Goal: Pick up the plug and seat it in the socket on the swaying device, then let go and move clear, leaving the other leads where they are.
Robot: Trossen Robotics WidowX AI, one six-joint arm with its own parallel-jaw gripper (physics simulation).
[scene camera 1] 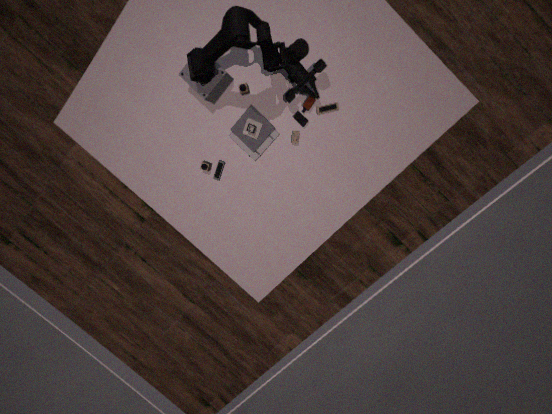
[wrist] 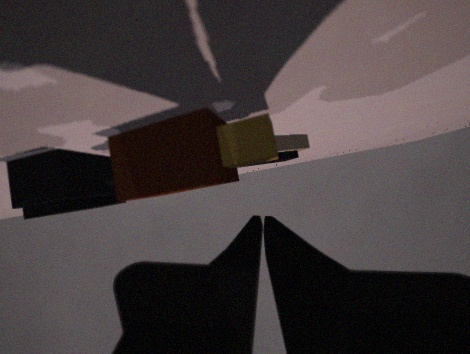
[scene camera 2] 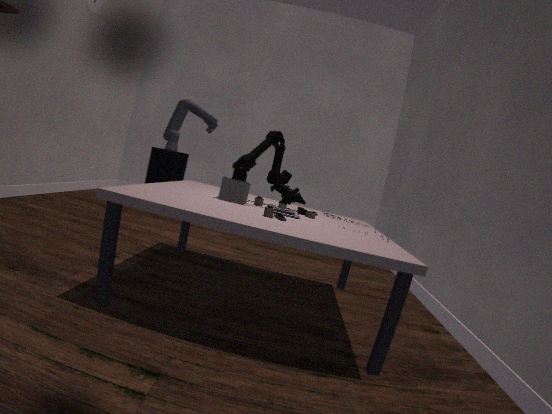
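Note:
The plug, an orange block (scene camera 1: 309,103) (wrist: 170,155) with a yellow end (wrist: 247,141), lies on the white table beside a black block (scene camera 1: 300,118) (wrist: 62,177). My gripper (scene camera 1: 317,96) (scene camera 2: 304,202) (wrist: 261,223) is shut, its fingertips together with nothing visible between them. In scene camera 1 the tips are close to the plug's far end; in the wrist view the plug is beyond them, outside the fingers. The grey square device (scene camera 1: 241,131) lies nearer the arm's base, with a pale square socket (scene camera 1: 251,128) on top. The plug's yellow end is hidden in scene camera 1.
A pale slotted block (scene camera 1: 327,108) lies right of the plug, and a small beige piece (scene camera 1: 295,137) lies below the black block. A dark-holed block (scene camera 1: 243,88) is near the base. Another dark-holed block (scene camera 1: 206,166) and a dark slotted piece (scene camera 1: 220,170) are beyond the device.

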